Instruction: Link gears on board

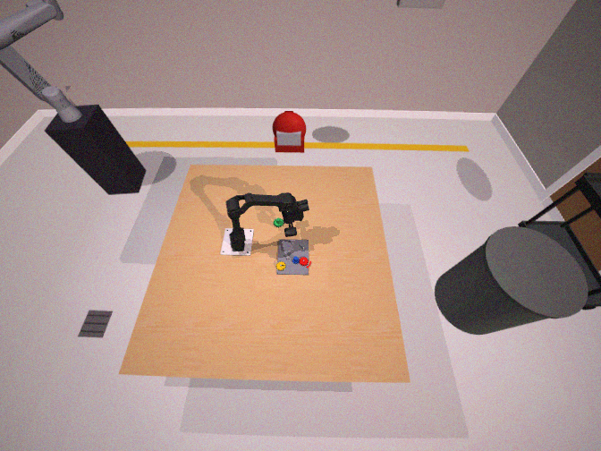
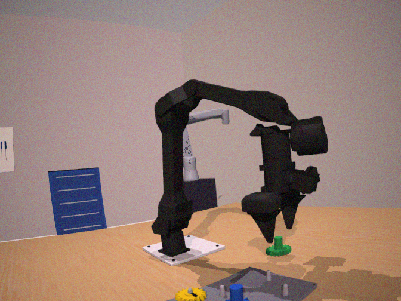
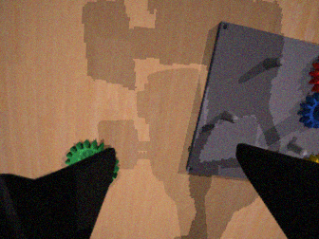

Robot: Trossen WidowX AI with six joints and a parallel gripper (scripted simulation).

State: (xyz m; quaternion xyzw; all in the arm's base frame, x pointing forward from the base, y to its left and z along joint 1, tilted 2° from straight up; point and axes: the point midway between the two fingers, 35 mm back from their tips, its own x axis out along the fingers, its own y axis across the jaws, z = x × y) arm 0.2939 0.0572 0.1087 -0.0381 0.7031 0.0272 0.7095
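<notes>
Right now the green gear is 6 cm behind my gripper tip, 9 cm to the left of it and 6 cm below it. Also, from my gripper tip: blue gear: 3 cm ahead, 17 cm to the right, 5 cm below; then yellow gear: 6 cm behind, 20 cm to the right, 6 cm below; then red gear: 7 cm ahead, 18 cm to the right, 6 cm below.
</notes>
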